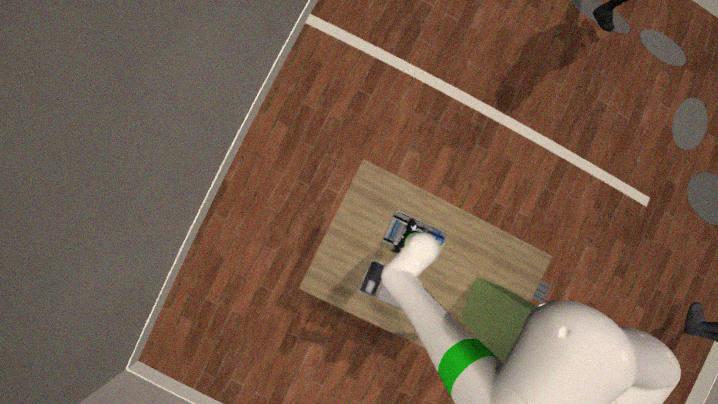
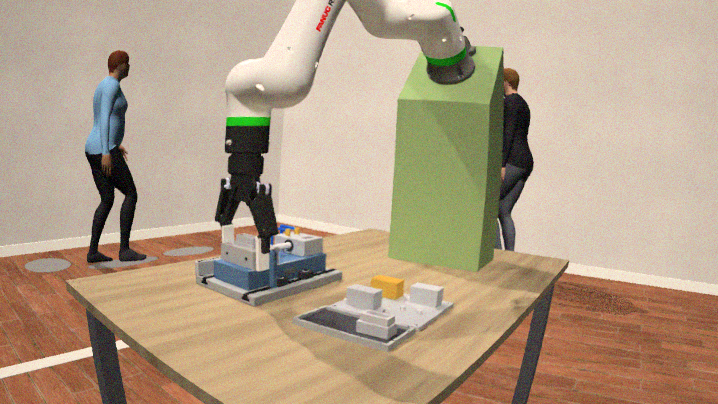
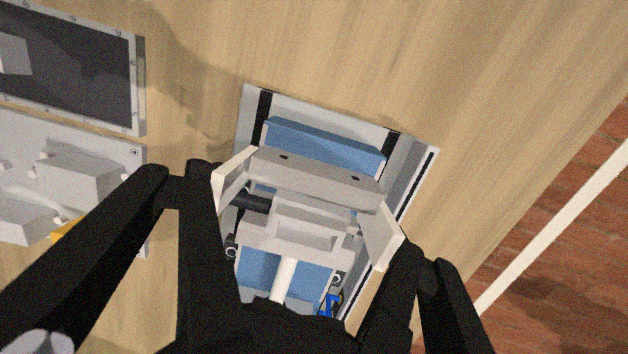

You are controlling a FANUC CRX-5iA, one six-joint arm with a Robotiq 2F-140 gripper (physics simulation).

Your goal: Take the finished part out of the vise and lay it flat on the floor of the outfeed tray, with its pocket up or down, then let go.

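Frame: origin at the arm's base, x ahead, y left, z up, level; millimetres.
Seen in the pictures: arm's base, origin of its link: (image 2: 451, 69).
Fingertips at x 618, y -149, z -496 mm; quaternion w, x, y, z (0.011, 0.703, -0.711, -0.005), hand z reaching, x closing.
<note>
Pixels of each thing's top centre, then the offset from my fingertips to it.
- vise, centre of its top: (image 3: 288, 287) (image 2: 269, 239) (image 1: 418, 240) dx -87, dy -11, dz +40 mm
- stepped grey part, centre of its top: (image 2: 377, 314) (image 1: 370, 288) dx +7, dy +333, dz -18 mm
- light plate, centre of its top: (image 2: 394, 305) (image 3: 65, 190) (image 1: 397, 288) dx -137, dy +280, dz -51 mm
- yellow block, centre of its top: (image 2: 388, 279) dx -186, dy +232, dz -16 mm
The vise (image 2: 251, 273) (image 3: 320, 145) has a blue body and a grey end jaw (image 2: 236, 255) (image 3: 315, 177) with two holes. The grey part (image 3: 306, 239), pocket up, sits behind this jaw; its lower edges are hard to tell from the vise. My gripper (image 1: 405, 236) (image 2: 244, 244) (image 3: 310, 182) points down, its fingers wide, with the pale pads against the two ends of the end jaw. The part lies between the fingers' planes, narrower than their gap, and neither pad touches it. The outfeed tray (image 1: 375, 270) (image 2: 326, 320) (image 3: 75, 55) has a dark floor and holds a stepped grey part (image 2: 376, 325) (image 3: 14, 52).
A light plate (image 2: 434, 312) (image 3: 25, 127) beside the tray carries grey blocks (image 2: 364, 297) (image 3: 75, 180) and a yellow block (image 2: 387, 286). A tall green box (image 1: 494, 314) (image 2: 441, 185) stands at the back of the table. Two people (image 2: 107, 115) (image 2: 517, 130) stand beyond the table.
</note>
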